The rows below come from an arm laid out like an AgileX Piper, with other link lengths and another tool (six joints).
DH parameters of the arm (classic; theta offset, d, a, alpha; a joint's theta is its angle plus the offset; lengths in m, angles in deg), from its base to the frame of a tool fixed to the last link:
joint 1: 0 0.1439 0 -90
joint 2: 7.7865 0 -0.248 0
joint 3: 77.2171 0 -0.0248 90
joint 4: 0 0.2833 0 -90
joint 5: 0 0 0 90
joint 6: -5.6 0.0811 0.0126 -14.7
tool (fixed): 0 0.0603 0 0
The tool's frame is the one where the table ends.
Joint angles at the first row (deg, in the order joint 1, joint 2, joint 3, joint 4, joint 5, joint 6):
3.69, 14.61, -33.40, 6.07, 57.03, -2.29
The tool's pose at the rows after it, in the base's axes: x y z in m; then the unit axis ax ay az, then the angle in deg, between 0 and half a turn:
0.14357 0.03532 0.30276 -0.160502 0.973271 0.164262 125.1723
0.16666 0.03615 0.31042 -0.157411 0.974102 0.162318 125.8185
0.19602 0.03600 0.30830 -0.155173 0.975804 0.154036 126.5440
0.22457 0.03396 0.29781 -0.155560 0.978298 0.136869 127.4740
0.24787 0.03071 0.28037 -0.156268 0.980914 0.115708 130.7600
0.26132 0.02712 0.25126 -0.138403 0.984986 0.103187 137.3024
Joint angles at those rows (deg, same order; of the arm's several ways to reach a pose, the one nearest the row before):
3.68, 21.15, -37.43, 5.95, 54.70, -2.30
3.68, 28.22, -40.78, 5.84, 51.67, -2.41
3.68, 35.80, -42.88, 5.15, 46.92, -2.63
3.68, 42.83, -43.89, 3.39, 41.78, -2.63
3.69, 49.71, -44.96, 0.73, 39.12, -2.20
3.69, 56.05, -44.96, -2.19, 39.50, 0.33

